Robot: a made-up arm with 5 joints.
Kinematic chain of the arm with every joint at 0, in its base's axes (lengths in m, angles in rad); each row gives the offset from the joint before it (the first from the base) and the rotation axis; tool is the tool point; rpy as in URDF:
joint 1: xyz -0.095 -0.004 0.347 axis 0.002 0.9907 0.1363
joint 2: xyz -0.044 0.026 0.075 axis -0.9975 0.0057 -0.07
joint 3: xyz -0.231 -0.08 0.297 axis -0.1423 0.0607 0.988
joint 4: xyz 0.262 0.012 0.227 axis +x
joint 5: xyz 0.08 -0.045 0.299 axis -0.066 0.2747 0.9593
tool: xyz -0.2 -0.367 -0.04 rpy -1.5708 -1.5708 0
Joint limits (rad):
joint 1: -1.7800..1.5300
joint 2: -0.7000..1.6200
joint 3: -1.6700..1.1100
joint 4: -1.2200..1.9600
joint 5: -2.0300..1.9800
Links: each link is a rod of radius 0.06 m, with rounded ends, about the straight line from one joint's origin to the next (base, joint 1, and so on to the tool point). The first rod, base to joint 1, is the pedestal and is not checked.
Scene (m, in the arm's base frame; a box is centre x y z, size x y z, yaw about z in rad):
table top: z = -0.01
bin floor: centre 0.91 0.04 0 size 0.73 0.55 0.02 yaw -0.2
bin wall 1: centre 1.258 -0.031 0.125 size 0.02 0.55 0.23 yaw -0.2
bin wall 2: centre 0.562 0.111 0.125 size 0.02 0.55 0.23 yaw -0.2
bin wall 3: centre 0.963 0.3 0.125 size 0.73 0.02 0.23 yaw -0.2
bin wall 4: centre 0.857 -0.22 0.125 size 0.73 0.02 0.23 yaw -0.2
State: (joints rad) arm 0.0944 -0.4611 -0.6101 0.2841 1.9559
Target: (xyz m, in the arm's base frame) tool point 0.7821 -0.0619 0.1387
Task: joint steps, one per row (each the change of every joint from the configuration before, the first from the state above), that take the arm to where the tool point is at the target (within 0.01 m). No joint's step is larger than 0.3 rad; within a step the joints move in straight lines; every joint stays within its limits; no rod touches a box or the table.
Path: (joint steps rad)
1: 0.2546 0.1175 0.2767 0.0657 0.0080
2: 0.2546 0.1176 0.2768 0.0657 0.0081
3: 0.2546 0.1175 0.2767 0.0657 0.0080
4: 0.1767 0.0012 -0.0356 -0.0517 0.0000
5: 0.1767 0.0012 -0.0357 -0.0516 0.0000

